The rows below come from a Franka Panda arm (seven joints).
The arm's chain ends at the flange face. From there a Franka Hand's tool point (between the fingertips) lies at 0.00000 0.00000 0.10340 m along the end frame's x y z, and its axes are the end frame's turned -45 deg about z.
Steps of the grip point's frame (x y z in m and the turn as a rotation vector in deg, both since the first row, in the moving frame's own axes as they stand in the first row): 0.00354 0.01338 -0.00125 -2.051 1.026 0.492; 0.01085 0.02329 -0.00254 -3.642 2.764 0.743; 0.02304 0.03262 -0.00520 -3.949 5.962 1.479; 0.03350 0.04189 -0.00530 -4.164 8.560 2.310; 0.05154 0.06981 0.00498 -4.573 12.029 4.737
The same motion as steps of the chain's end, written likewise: 0.00804 0.00563 -0.00117 -0.725 2.176 0.492; 0.01598 0.00762 -0.00221 -0.621 4.530 0.743; 0.02671 0.00917 -0.00440 1.423 7.008 1.479; 0.03704 0.01119 -0.00388 3.108 8.997 2.310; 0.06443 0.02147 0.00758 5.272 11.739 4.737
